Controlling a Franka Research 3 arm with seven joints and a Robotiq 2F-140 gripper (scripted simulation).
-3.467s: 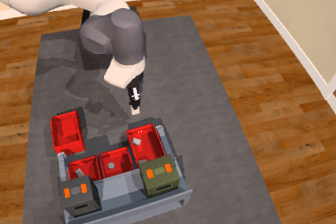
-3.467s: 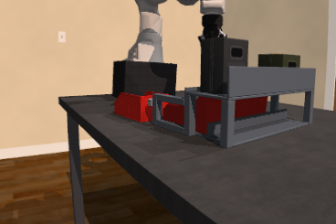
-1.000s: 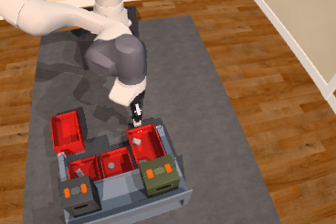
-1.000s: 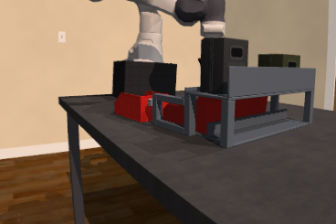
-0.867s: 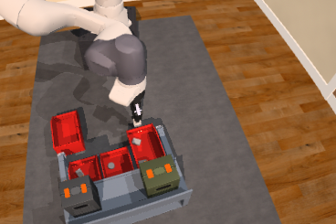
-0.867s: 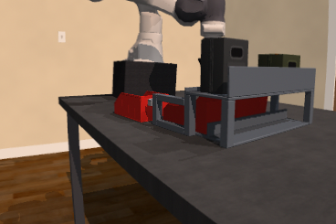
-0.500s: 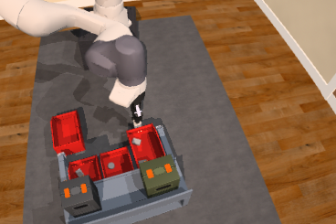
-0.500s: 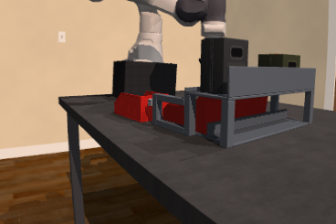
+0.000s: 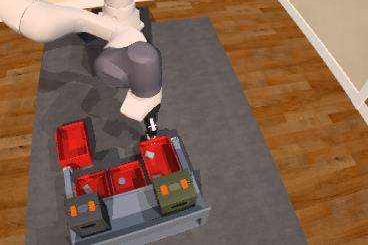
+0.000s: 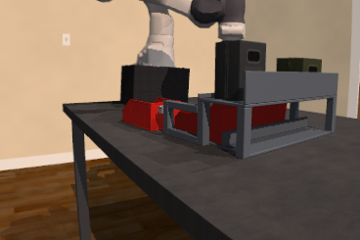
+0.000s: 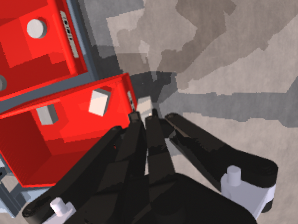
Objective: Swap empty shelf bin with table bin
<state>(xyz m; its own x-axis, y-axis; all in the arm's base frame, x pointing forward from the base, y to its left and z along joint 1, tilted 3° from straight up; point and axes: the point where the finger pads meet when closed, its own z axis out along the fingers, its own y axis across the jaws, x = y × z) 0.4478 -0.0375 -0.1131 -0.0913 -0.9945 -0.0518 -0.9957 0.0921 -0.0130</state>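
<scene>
The shelf lip is 12 cm to the right of my hand, 5 cm below it and 5 cm ahead of it. Round my hand: grey box: 25 cm to the right, 23 cm ahead, 11 cm above; then olive box: 25 cm ahead, 9 cm above, 2 cm to the right.
</scene>
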